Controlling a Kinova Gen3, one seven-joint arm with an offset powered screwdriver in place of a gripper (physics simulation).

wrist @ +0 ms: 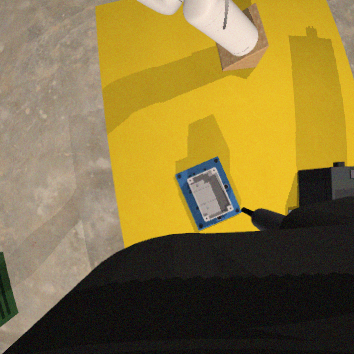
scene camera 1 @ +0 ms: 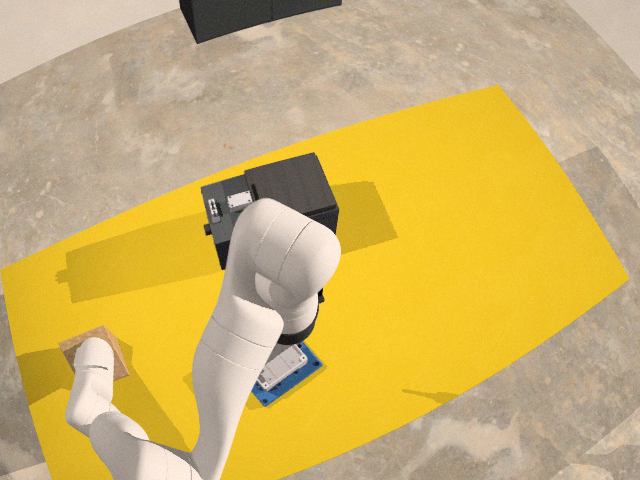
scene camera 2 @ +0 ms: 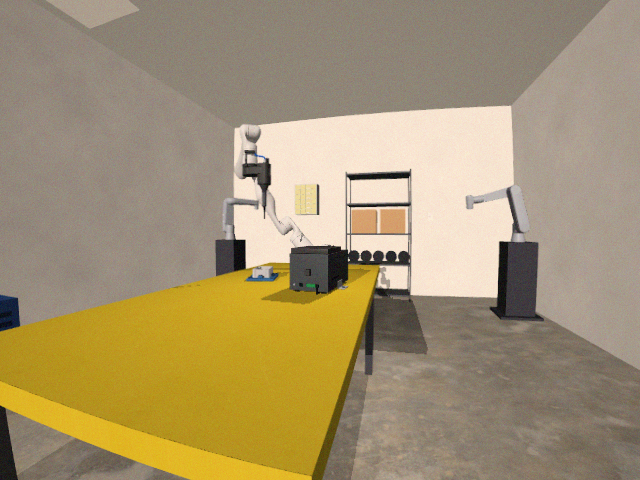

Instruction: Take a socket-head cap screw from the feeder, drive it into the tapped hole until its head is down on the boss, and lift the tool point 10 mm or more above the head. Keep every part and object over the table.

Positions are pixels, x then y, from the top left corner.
Labels:
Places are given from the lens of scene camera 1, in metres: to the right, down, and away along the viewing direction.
blue plate (scene camera 1: 309,368): -0.02, 0.29, 1.20
dark feeder (scene camera 1: 222,231): -0.21, -0.02, 1.19

